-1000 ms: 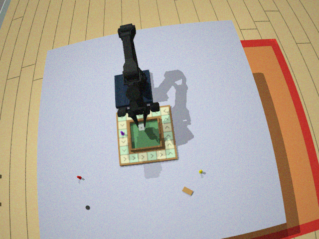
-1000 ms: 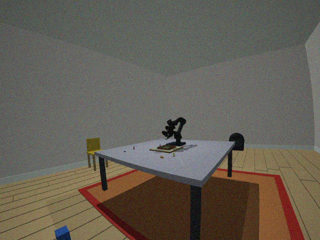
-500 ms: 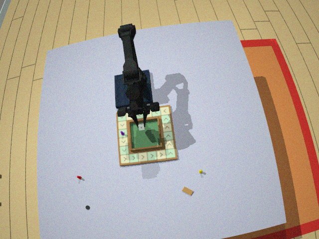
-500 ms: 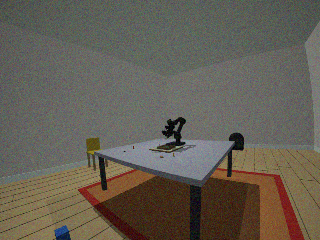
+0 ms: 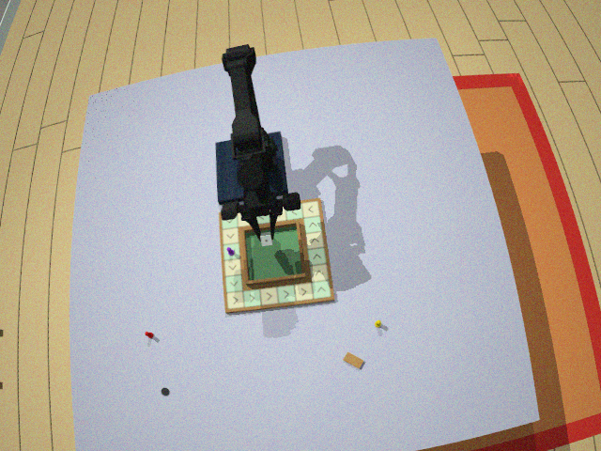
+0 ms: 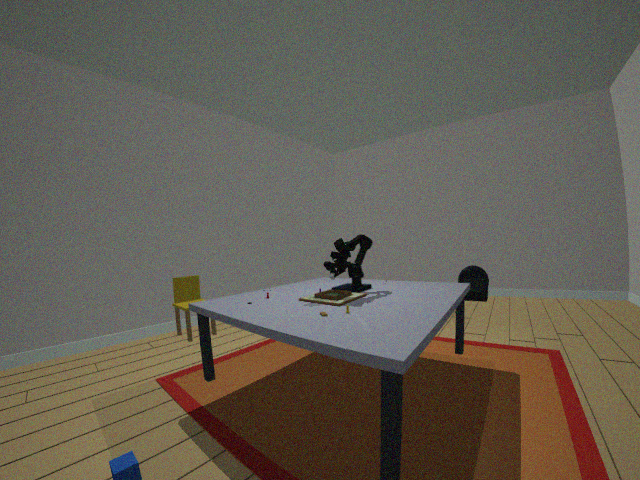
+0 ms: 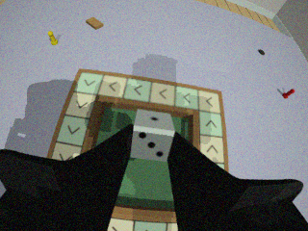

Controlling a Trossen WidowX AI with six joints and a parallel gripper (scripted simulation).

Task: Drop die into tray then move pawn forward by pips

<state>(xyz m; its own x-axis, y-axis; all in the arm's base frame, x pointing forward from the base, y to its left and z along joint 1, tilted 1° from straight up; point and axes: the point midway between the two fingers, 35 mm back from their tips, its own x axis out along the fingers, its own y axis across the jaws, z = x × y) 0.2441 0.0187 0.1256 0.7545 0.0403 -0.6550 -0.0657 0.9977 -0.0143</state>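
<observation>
Now: the white die right at my gripper tip. From my gripper tip the other things lie so: purple pawn (10 mm behind, 110 mm to the right, 100 mm below); yellow pawn (210 mm ahead, 260 mm to the left, 110 mm below); green dice tray (120 mm below).
</observation>
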